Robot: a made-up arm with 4 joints. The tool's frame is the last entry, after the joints.
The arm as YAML. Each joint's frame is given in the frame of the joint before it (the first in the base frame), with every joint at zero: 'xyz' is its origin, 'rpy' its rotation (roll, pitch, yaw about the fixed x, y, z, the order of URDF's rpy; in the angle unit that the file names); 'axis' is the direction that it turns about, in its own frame. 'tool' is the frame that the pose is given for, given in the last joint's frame.
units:
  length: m
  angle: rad
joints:
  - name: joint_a
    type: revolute
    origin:
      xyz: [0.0, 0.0, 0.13]
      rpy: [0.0, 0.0, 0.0]
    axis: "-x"
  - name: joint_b
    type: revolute
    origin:
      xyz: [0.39, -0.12, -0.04]
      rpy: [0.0, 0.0, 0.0]
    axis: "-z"
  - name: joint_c
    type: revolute
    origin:
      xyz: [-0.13, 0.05, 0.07]
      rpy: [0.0, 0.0, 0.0]
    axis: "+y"
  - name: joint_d
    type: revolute
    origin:
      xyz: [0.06, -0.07, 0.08]
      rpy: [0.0, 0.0, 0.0]
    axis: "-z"
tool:
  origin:
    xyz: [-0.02, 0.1, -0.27]
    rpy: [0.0, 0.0, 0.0]
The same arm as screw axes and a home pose.
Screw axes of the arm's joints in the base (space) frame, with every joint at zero. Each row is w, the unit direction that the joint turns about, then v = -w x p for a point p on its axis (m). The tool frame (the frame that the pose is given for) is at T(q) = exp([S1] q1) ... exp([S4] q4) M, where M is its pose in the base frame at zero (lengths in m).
S1: w -1 0 0 v 0 -0.13 0
S2: w 0 0 -1 v 0.12 0.39 0
S3: w 0 1 0 v -0.16 0 0.26
S4: w 0 0 -1 v 0.14 0.32 0
M: xyz 0.3 -0.04 -0.03 (m) quaternion w x y z 1 0 0 0

